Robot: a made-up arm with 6 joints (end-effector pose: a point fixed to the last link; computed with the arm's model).
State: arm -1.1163 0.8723 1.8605 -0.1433 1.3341 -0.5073
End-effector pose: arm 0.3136 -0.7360 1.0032 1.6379 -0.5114 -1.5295
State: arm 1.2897 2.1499 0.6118 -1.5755 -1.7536 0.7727
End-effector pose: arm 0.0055 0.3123 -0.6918 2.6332 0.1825 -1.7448
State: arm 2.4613 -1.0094 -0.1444 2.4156 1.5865 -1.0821
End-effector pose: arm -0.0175 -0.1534 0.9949 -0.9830 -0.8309 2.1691
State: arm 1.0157 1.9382 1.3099 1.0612 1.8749 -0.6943
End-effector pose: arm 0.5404 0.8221 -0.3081 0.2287 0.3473 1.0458
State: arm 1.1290 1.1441 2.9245 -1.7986 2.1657 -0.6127
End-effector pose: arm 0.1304 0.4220 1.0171 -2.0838 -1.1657 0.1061
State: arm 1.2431 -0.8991 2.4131 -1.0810 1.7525 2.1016
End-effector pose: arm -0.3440 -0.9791 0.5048 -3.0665 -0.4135 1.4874
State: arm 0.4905 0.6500 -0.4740 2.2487 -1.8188 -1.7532
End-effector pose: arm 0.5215 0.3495 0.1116 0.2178 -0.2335 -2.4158
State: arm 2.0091 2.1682 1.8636 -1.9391 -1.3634 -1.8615
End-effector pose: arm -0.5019 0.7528 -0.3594 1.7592 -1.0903 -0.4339
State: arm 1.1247 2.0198 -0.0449 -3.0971 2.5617 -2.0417
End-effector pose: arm -0.0709 0.1451 -0.5537 1.2941 0.1921 -0.8522
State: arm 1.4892 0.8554 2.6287 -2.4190 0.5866 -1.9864
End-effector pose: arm -0.1207 0.2909 1.1570 0.7816 0.0346 -1.3138
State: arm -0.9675 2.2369 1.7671 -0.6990 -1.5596 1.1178
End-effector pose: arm 0.5247 -0.7168 -0.4938 -2.0881 0.6613 -2.2909
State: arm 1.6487 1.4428 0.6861 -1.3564 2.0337 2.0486
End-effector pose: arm -0.0992 0.8514 -0.2409 0.2154 -0.3640 -2.0696
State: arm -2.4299 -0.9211 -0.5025 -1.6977 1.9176 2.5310
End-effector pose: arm -0.1005 -0.2064 0.6863 -0.5996 0.0106 0.2952
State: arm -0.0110 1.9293 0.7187 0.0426 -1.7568 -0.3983
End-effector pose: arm 0.6191 -0.0758 -0.5671 2.9097 -1.0626 -1.5728
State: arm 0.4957 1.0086 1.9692 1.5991 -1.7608 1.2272
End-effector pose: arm 0.6450 0.3340 0.9747 -0.3822 -1.2033 -2.7940
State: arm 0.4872 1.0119 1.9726 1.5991 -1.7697 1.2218
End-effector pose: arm 0.6485 0.3290 0.9733 -0.4024 -1.1986 -2.7895
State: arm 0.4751 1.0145 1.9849 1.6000 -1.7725 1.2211
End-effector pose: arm 0.6487 0.3193 0.9750 -0.4107 -1.1884 -2.7963
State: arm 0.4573 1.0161 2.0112 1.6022 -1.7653 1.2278
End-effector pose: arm 0.6433 0.3025 0.9814 -0.4005 -1.1699 -2.8204
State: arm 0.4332 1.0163 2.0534 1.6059 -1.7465 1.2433
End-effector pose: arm 0.6306 0.2780 0.9927 -0.3707 -1.1417 -2.8629
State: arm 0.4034 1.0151 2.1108 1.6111 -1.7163 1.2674
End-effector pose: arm 0.6095 0.2470 1.0076 -0.3240 -1.1040 -2.9218
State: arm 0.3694 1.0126 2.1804 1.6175 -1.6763 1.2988
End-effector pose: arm 0.5800 0.2120 1.0237 -0.2657 -1.0584 -2.9931
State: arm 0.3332 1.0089 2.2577 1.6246 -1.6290 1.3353
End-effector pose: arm 0.5431 0.1759 1.0388 -0.2023 -1.0068 -3.0715
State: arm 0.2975 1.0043 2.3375 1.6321 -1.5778 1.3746
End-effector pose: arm 0.5014 0.1422 1.0508 -0.1398 -0.9525 3.1316
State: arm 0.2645 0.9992 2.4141 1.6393 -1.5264 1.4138
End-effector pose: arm 0.4583 0.1131 1.0587 -0.0833 -0.8994 3.0551
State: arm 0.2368 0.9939 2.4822 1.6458 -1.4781 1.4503
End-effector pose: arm 0.4178 0.0902 1.0627 -0.0349 -0.8513 2.9868
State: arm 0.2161 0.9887 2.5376 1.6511 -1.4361 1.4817
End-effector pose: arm 0.3832 0.0737 1.0641 0.0038 -0.8114 2.9307
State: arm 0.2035 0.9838 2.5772 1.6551 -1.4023 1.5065
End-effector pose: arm 0.3571 0.0634 1.0641 0.0342 -0.7822 2.8886
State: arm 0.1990 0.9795 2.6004 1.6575 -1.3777 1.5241
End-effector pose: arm 0.3403 0.0583 1.0642 0.0575 -0.7647 2.8614
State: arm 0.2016 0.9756 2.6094 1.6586 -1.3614 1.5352
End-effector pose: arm 0.3316 0.0574 1.0649 0.0755 -0.7570 2.8474
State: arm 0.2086 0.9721 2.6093 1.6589 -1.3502 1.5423
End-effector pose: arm 0.3282 0.0589 1.0662 0.0910 -0.7559 2.8413
